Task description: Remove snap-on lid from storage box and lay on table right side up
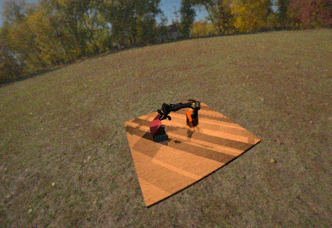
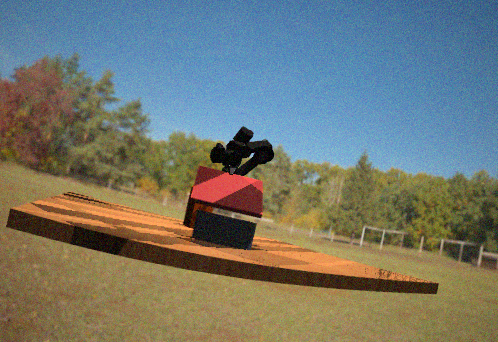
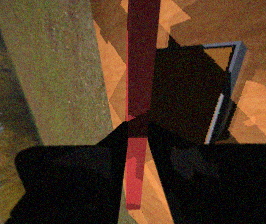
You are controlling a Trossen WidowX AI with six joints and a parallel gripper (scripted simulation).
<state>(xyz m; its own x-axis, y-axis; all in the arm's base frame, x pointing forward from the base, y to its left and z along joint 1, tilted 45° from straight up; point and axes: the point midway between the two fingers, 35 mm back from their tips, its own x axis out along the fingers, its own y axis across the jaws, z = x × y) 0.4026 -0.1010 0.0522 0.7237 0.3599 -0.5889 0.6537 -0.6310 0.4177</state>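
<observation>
Now: gripper tip 60 mm short of the red lid, 20 mm to the left of it and 50 mm above it. Also, from my gripper tip: blue-grey storage box: 30 mm ahead, 190 mm below.
</observation>
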